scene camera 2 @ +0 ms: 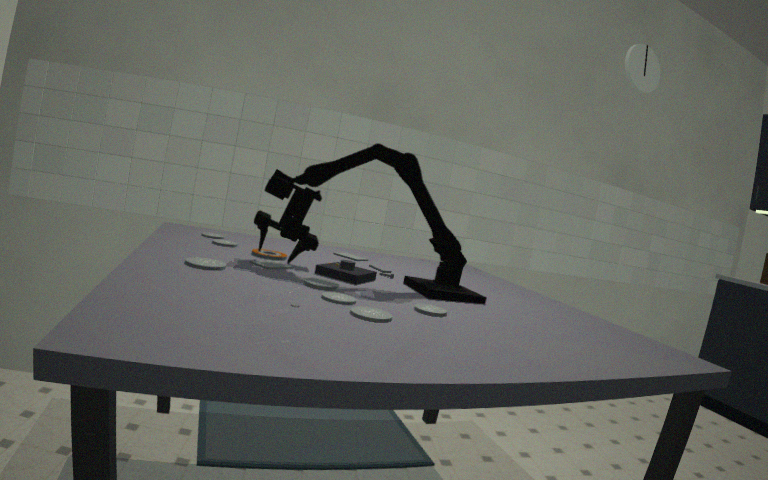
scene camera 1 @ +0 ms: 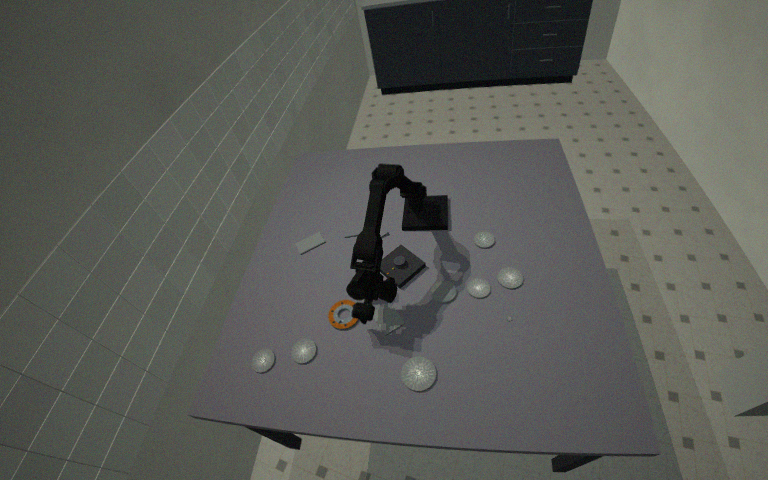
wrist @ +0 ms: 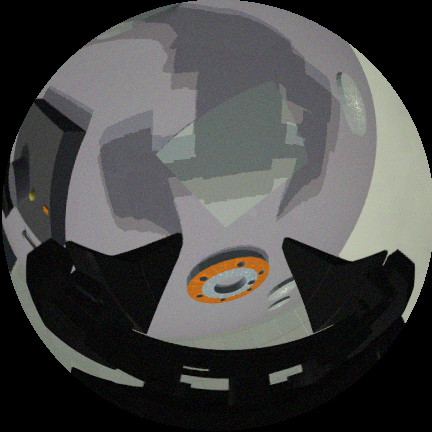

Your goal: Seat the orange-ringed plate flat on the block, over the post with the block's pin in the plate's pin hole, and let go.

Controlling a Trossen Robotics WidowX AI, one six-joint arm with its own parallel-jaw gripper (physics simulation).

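Places are measured from the arm's base along level axes (x ahead, y left, z up), in metres.
Pixels of known places: gripper, between the fingertips: (scene camera 2: 273,256) (wrist: 233,241); arm's base, origin of its link: (scene camera 2: 446,284) (scene camera 1: 416,206).
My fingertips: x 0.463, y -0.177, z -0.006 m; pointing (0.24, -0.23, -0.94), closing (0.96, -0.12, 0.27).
Observation:
For each thing: its middle in the pictures, then the offset to it from my fingertips. "*": a spot on its surface instead. Level surfaces: height alone.
- orange-ringed plate, middle of its body: (wrist: 229,281) (scene camera 2: 269,254) (scene camera 1: 344,314) 0.004 m back, 0.078 m right, 0.008 m down
- dark square block, middle of its body: (scene camera 2: 346,269) (scene camera 1: 400,264) 0.181 m back, 0.110 m left, 0.009 m up
- round post, a spot on its surface: (scene camera 2: 347,264) (scene camera 1: 404,262) * 0.173 m back, 0.128 m left, 0.025 m up
- pale green square sheet, middle of its body: (wrist: 248,151) (scene camera 2: 271,264) (scene camera 1: 387,318) 0.017 m ahead, 0.066 m left, 0.010 m down
- large disc, middle of its body: (wrist: 354,103) (scene camera 2: 205,263) (scene camera 1: 418,373) 0.201 m ahead, 0.158 m left, 0.009 m down
- table, height of its surface: 0.013 m down
- pale rectangular piece, middle of its body: (scene camera 2: 350,256) (scene camera 1: 310,243) 0.333 m back, 0.249 m right, 0.010 m down
The orange-ringed plate (scene camera 1: 333,318) (scene camera 2: 279,256) (wrist: 195,286) lies flat on the table, off the block. It has a pale inner ring, a centre hole and several small holes. My gripper (scene camera 2: 275,256) (wrist: 233,241) is open and empty; its fingertips are low, around the plate's near side in the wrist view, and the plate shows between the fingers. In scene camera 1 the arm hides the fingertips. The dark square block (scene camera 1: 403,275) (scene camera 2: 344,273) (wrist: 42,145) bears a round post (scene camera 1: 399,260) (scene camera 2: 347,264), with a small yellow spot and an orange spot beside it.
A pale green square sheet (scene camera 2: 272,264) (wrist: 230,160) lies near the plate, partly in shadow. Several pale discs, including a large disc (scene camera 1: 418,373) (scene camera 2: 205,263), are spread around the table (scene camera 1: 509,396) (scene camera 2: 453,350). A pale rectangular piece (scene camera 1: 310,242) lies beyond the arm.

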